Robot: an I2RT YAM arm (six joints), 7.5 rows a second.
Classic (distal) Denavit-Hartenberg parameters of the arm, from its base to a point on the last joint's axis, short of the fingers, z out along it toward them. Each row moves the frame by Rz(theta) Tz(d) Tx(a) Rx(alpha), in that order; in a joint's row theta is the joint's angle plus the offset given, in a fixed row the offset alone. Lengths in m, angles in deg.
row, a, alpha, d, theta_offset
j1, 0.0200, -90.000, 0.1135, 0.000
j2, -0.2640, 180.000, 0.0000, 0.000
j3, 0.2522, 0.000, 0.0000, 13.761
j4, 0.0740, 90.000, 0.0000, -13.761
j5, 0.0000, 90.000, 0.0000, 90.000
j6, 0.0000, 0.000, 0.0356, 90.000
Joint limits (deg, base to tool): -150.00..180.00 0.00..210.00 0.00..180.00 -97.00..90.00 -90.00..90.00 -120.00..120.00
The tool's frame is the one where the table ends.
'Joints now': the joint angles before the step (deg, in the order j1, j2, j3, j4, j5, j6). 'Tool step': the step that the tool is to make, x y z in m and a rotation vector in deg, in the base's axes. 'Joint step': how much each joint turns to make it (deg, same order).
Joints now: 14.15, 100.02, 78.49, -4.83, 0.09, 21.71
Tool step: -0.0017, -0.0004, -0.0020, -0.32, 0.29, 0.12
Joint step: 0.00, -0.27, -0.63, 0.01, 0.00, -0.27
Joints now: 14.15, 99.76, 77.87, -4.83, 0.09, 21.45
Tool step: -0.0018, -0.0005, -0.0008, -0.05, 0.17, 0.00
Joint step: -0.01, -0.35, -0.53, 0.00, 0.00, -0.01
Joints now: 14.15, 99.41, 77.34, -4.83, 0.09, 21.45
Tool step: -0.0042, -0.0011, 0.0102, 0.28, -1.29, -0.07
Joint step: 0.00, -1.40, 0.20, -0.28, 0.08, -0.01
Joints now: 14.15, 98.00, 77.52, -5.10, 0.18, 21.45
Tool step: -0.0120, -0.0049, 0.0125, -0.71, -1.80, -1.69
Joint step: -0.09, -3.25, -1.41, -0.27, 1.92, -0.35
